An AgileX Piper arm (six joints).
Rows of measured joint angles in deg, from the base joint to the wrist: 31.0 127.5 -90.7 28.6 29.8 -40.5; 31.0 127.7 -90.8 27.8 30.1 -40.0; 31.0 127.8 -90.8 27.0 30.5 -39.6; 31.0 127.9 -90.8 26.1 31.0 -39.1; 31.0 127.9 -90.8 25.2 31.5 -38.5; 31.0 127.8 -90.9 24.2 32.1 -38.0; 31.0 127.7 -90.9 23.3 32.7 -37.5; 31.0 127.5 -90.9 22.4 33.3 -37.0; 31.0 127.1 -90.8 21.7 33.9 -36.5; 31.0 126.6 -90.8 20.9 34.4 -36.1; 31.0 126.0 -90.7 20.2 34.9 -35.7; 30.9 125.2 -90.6 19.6 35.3 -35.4; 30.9 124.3 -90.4 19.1 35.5 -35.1; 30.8 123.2 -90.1 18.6 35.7 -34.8; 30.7 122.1 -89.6 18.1 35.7 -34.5
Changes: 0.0 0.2 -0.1 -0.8 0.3 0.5; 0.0 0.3 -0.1 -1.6 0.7 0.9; 0.0 0.4 -0.1 -2.5 1.2 1.4; 0.0 0.4 -0.1 -3.4 1.7 2.0; 0.0 0.3 -0.2 -4.4 2.3 2.5; 0.0 0.2 -0.2 -5.3 2.9 3.0; 0.0 0.0 -0.2 -6.2 3.5 3.5; 0.0 -0.4 -0.1 -6.9 4.1 4.0; 0.0 -0.9 -0.1 -7.7 4.6 4.4; 0.0 -1.5 0.0 -8.4 5.1 4.8; -0.1 -2.3 0.1 -9.0 5.5 5.1; -0.1 -3.2 0.3 -9.5 5.7 5.4; -0.2 -4.3 0.6 -10.0 5.9 5.7; -0.3 -5.4 1.1 -10.5 5.9 6.0
